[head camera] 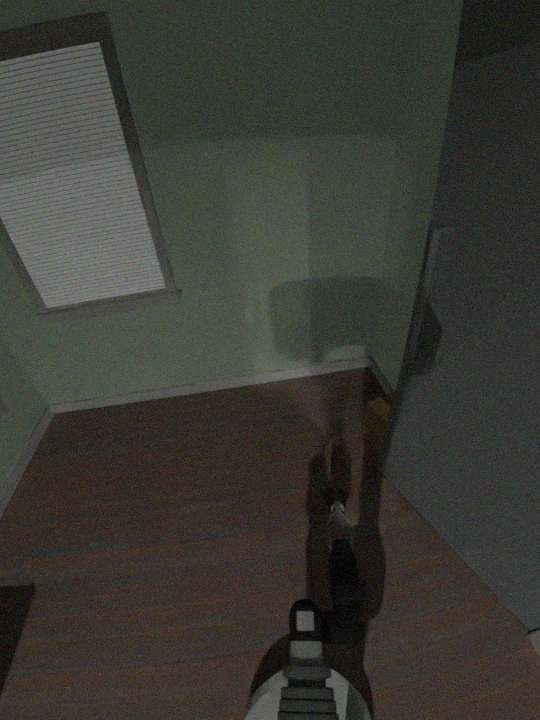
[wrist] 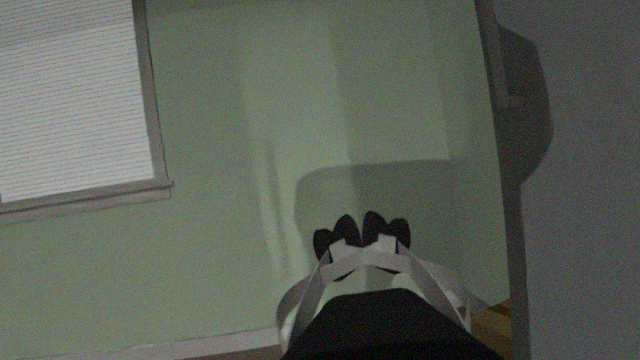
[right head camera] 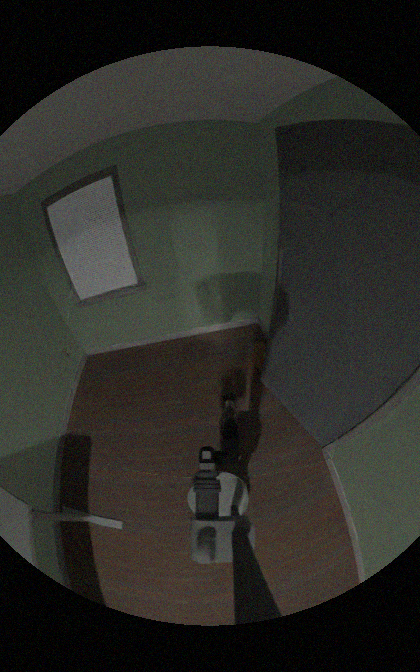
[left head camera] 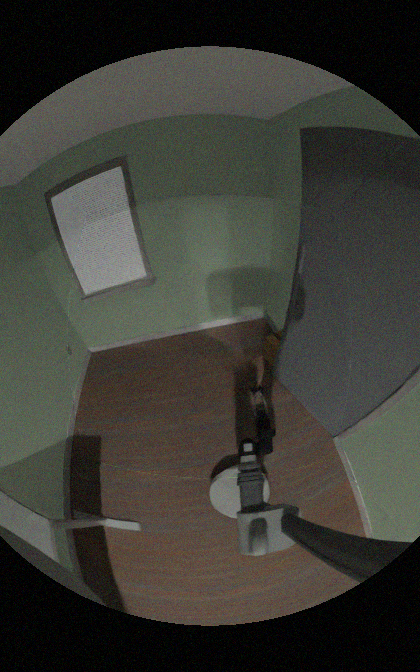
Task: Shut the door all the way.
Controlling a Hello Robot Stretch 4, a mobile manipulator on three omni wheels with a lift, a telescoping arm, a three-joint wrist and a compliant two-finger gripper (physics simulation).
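Seen in the pictures: gripper, between the fingertips: (head camera: 335, 488) (wrist: 360, 233) (right head camera: 228, 392) (left head camera: 256, 384); robot's base, origin of its link: (right head camera: 219, 496) (left head camera: 238, 490).
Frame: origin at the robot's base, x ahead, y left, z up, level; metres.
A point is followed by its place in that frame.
The grey door (head camera: 482, 407) {x 0.773, y -0.606, z 0.773 m} (left head camera: 355, 280) {x 0.737, y -0.626, z 1.198 m} (right head camera: 345, 310) {x 0.665, y -0.667, z 1.098 m} (wrist: 590, 225) {x 0.906, y -0.529, z 0.609 m} fills the right side of each view. Its free edge faces the far corner, and a strip of orange-brown floor (head camera: 380, 407) {x 1.281, y -0.461, z 0.250 m} (wrist: 492, 325) {x 1.254, y -0.452, z 0.251 m} shows beside that edge. A long upright handle (head camera: 430, 261) {x 0.969, y -0.409, z 1.193 m} (wrist: 500, 70) {x 0.967, y -0.415, z 0.923 m} is on the door near the free edge, seen at a slant. My gripper (head camera: 337, 498) {x 0.529, y -0.092, z 0.747 m} (wrist: 360, 233) {x 0.529, y -0.092, z 0.747 m} is low over the floor, left of the door and apart from it. Its dark fingertips are together with nothing seen between them. The door's hinge side is cut off in the wrist view.
Green walls (head camera: 261, 232) {x 1.867, y 0.155, z 1.073 m} meet at the far corner above a white baseboard (head camera: 215, 385) {x 1.775, y 0.605, z 0.020 m}. A window with blinds (head camera: 87, 174) {x 1.720, y 0.973, z 1.487 m} (wrist: 75, 100) {x 1.705, y 1.059, z 1.230 m} is at the left. A pale bar (left head camera: 122, 525) (right head camera: 105, 522) lies at lower left. Another baseboard (left head camera: 352, 480) {x -0.184, y -0.954, z 0.028 m} runs along the right wall.
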